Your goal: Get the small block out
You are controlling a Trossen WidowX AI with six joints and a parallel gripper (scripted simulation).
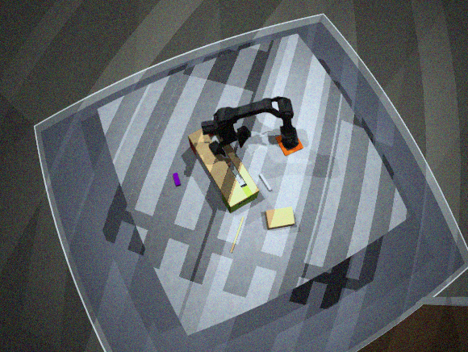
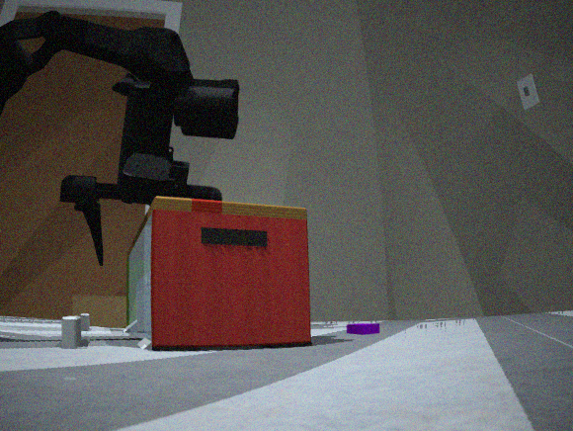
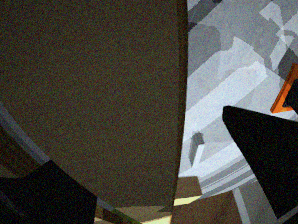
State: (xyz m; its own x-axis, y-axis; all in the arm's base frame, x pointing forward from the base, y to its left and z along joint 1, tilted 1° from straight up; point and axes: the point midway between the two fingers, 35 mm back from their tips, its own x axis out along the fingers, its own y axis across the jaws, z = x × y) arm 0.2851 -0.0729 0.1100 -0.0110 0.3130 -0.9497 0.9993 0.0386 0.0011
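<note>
Now: the long box 3 cm ahead of my gripper tip, 3 cm to the left of it and 2 cm below it. The rest, counted from my gripper tip: tan slab (4 cm behind, 36 cm to the left, 5 cm below); then block (5 cm ahead, 4 cm to the left); then thin stick (16 cm ahead, 33 cm to the left, 8 cm below).
</note>
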